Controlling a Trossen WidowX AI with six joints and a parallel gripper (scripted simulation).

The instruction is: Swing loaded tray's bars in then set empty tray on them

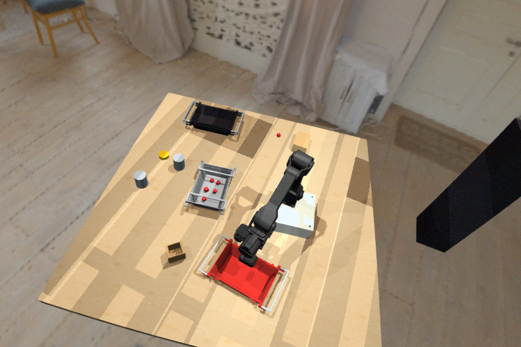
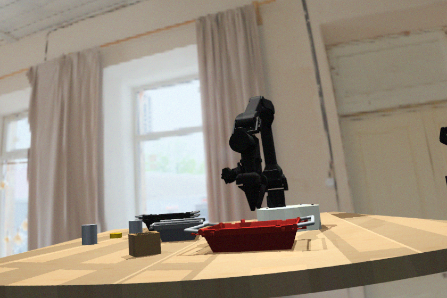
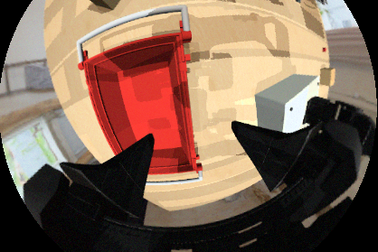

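The red tray lies 80 mm to the left of my gripper tip, 50 mm below it and 10 mm ahead of it. Also, from my gripper tip: wooden block: 750 mm to the right, 60 mm below, 10 mm behind; then small box: 290 mm ahead, 110 mm to the left, 80 mm below; then yellow disc: 620 mm ahead, 330 mm to the right, 80 mm below.
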